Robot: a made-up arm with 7 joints. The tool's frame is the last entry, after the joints.
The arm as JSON. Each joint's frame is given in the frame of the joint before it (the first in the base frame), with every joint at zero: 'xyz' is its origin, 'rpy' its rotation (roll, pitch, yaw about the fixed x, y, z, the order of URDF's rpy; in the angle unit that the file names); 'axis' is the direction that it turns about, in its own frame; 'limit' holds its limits. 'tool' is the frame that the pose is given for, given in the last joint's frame.
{
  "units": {
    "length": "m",
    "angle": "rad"
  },
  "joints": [
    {
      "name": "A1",
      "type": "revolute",
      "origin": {
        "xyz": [
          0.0,
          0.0,
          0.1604
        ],
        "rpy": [
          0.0,
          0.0,
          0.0
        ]
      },
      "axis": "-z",
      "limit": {
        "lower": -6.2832,
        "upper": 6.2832
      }
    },
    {
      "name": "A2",
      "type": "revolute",
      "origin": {
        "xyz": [
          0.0,
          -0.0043,
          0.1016
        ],
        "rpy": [
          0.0,
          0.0,
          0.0
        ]
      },
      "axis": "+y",
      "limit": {
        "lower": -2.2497,
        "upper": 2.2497
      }
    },
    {
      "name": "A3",
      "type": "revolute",
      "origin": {
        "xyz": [
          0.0,
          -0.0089,
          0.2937
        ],
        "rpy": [
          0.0,
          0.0,
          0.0
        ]
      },
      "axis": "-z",
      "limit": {
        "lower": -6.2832,
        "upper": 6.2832
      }
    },
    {
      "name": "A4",
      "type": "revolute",
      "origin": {
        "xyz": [
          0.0,
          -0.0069,
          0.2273
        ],
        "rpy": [
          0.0,
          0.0,
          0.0
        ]
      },
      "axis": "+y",
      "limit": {
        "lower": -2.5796,
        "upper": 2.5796
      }
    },
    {
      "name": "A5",
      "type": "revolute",
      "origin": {
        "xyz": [
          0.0,
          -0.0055,
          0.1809
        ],
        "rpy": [
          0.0,
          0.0,
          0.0
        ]
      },
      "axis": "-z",
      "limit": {
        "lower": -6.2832,
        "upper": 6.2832
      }
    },
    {
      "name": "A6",
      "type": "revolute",
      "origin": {
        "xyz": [
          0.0,
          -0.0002,
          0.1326
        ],
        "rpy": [
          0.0,
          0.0,
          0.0
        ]
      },
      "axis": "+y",
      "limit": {
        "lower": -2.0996,
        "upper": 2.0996
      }
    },
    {
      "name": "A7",
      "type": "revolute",
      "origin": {
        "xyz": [
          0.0,
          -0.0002,
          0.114
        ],
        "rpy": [
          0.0,
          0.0,
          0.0
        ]
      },
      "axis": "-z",
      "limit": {
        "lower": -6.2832,
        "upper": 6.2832
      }
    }
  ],
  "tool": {
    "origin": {
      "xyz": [
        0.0,
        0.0,
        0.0
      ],
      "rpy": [
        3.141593,
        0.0,
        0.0
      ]
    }
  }
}
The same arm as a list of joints. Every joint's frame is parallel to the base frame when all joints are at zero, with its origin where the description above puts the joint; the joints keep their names.
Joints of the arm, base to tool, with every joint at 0 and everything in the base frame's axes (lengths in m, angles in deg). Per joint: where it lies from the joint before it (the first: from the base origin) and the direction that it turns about. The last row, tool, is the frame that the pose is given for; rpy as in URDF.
A1: axis 0 0 -1 origin 0 0 0.1604
A2: axis 0 1 0 origin 0 -0.0043 0.1016
A3: axis 0 0 -1 origin 0 -0.0089 0.2937
A4: axis 0 1 0 origin 0 -0.0069 0.2273
A5: axis 0 0 -1 origin 0 -0.0055 0.1809
A6: axis 0 1 0 origin 0 -0.0002 0.1326
A7: axis 0 0 -1 origin 0 -0.0002 0.114
tool: origin 0 0 0 rpy -180 0 0
Joint limits (deg, base to tool): -360..360 -128.9..128.9 -360..360 -147.8..147.8 -360..360 -120.3..120.3 -360..360

